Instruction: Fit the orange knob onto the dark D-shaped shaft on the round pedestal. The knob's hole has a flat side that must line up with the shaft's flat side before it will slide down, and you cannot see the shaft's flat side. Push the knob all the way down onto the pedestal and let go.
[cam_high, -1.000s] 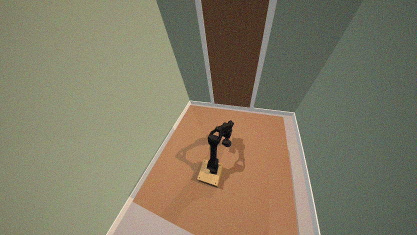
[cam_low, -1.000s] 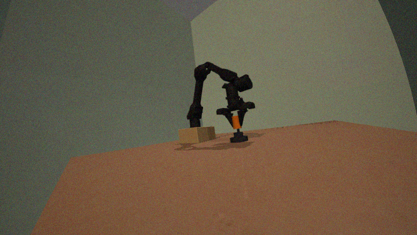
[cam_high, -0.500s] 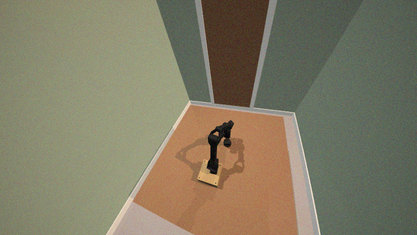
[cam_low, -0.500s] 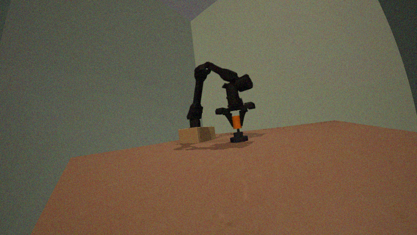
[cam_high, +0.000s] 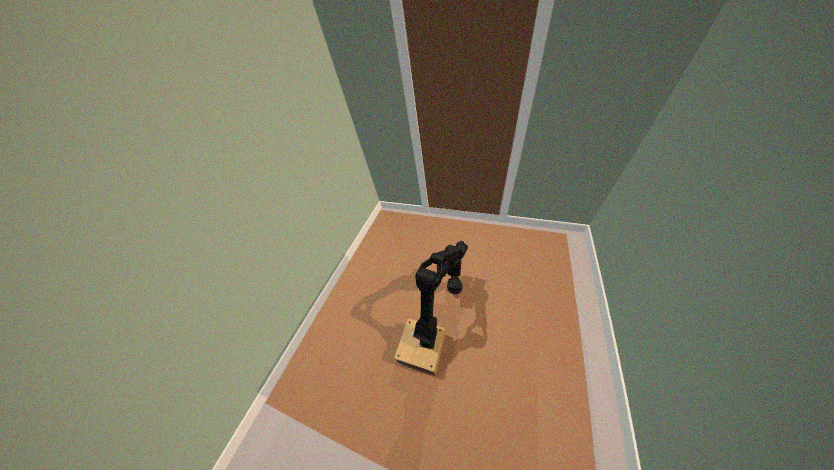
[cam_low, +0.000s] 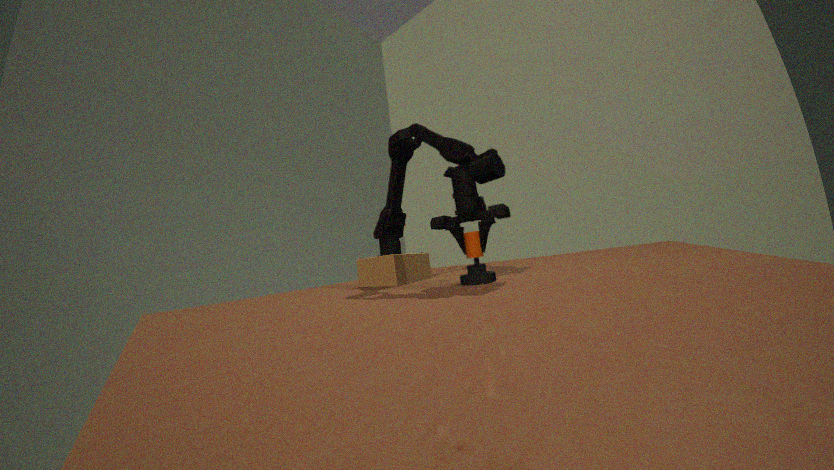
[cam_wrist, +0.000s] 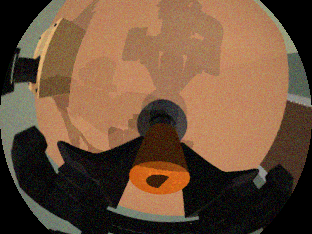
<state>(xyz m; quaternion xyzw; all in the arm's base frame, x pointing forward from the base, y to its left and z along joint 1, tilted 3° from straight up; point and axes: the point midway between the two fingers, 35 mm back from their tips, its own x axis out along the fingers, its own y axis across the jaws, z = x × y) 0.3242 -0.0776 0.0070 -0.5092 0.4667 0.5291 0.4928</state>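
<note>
Now: the orange knob 2 cm above my gripper tip. Round my gripper tip: round pedestal (4 cm below).
</note>
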